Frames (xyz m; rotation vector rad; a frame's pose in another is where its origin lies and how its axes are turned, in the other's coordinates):
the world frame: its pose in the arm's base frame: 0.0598 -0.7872 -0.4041 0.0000 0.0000 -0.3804
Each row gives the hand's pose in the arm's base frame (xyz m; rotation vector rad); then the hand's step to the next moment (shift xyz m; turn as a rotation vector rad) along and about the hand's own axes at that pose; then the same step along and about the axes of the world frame.
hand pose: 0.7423 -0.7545 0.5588 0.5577 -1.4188 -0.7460
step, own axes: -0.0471 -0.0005 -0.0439 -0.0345 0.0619 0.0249
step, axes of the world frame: 0.0291 0.0449 -0.0358 -0.0411 0.0577 0.0251
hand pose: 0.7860 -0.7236 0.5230 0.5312 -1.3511 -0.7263
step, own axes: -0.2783 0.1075 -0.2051 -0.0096 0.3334 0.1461
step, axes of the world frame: 0.0902 0.3199 -0.1436 -0.1745 0.1910 0.2562
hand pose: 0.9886 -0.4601 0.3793 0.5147 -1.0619 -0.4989
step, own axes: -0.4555 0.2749 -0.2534 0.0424 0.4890 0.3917
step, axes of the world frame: -0.1189 0.5242 -0.2415 -0.3612 0.1714 0.4843
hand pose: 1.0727 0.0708 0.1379 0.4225 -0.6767 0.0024
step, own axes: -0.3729 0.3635 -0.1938 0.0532 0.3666 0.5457
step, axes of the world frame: -0.3777 0.3402 -0.2244 -0.3606 -0.0137 0.5521
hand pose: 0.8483 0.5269 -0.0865 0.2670 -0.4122 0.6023
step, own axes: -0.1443 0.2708 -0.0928 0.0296 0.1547 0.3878
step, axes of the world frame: -0.2903 0.0749 -0.1136 -0.1708 -0.0703 0.3756
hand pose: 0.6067 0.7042 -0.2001 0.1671 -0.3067 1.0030
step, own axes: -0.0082 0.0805 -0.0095 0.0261 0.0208 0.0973
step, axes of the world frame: -0.0800 0.0097 -0.0119 -0.0220 -0.0035 0.1004
